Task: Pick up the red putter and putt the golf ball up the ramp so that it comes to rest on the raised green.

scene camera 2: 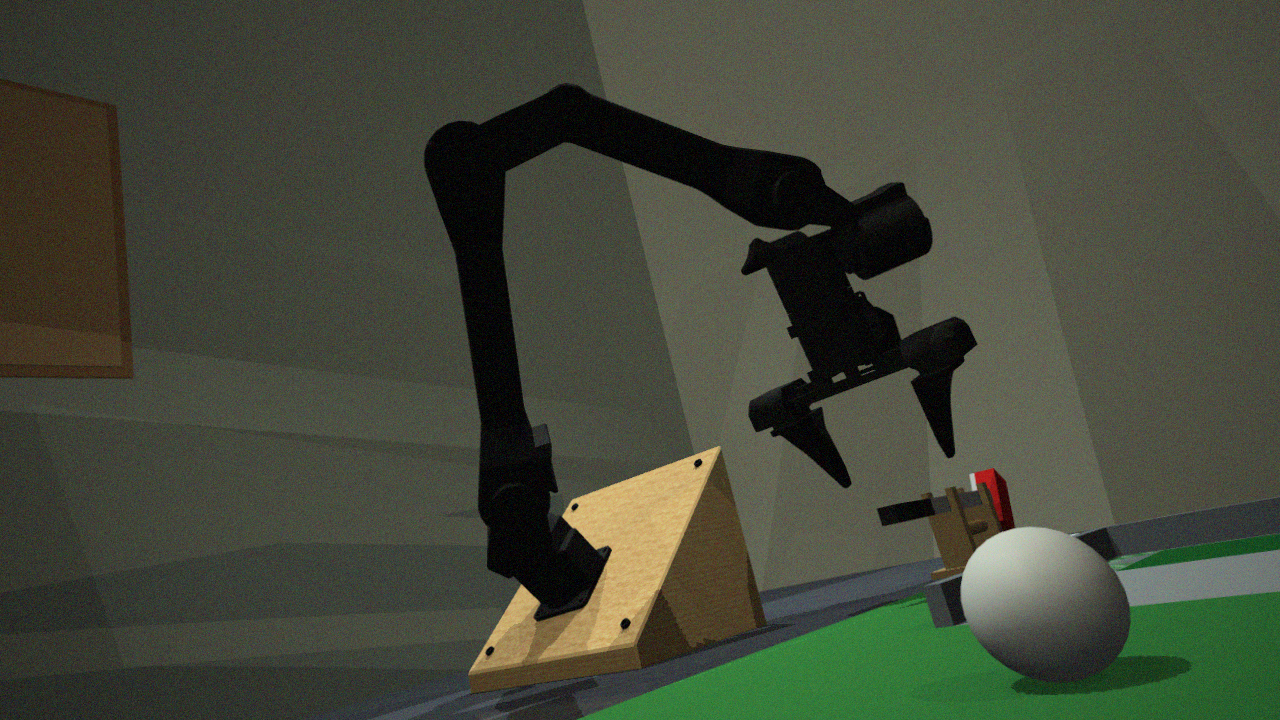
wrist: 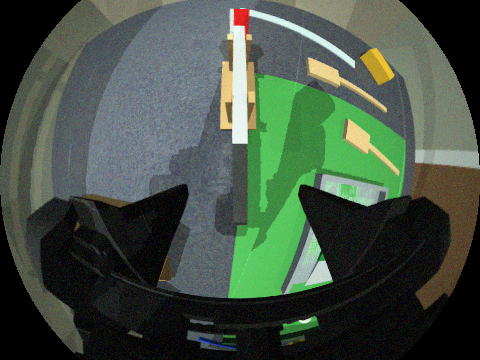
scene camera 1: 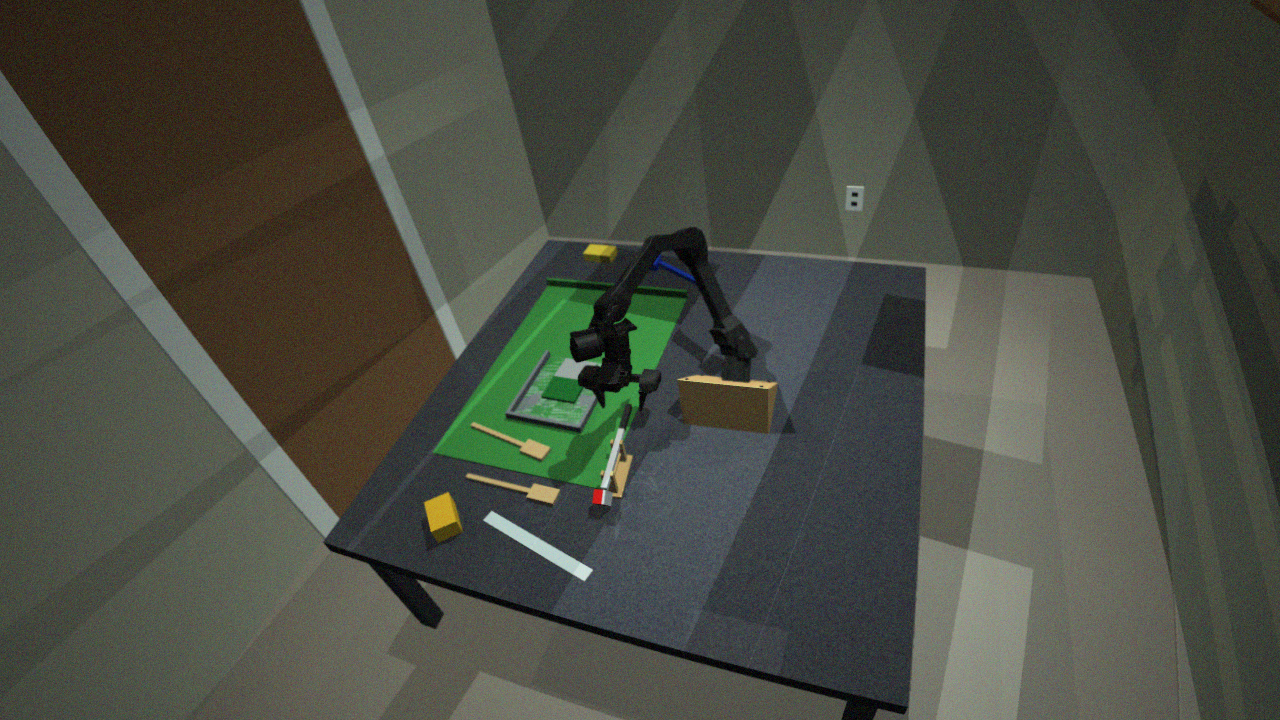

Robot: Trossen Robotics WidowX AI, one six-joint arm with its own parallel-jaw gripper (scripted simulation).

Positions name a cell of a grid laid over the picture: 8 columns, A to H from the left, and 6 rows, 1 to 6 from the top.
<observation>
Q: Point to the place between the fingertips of my gripper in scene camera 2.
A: F4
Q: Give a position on a wooden stand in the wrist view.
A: At D2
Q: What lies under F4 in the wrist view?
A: My gripper.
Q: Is my gripper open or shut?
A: Open.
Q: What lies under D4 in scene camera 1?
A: My gripper.
</observation>
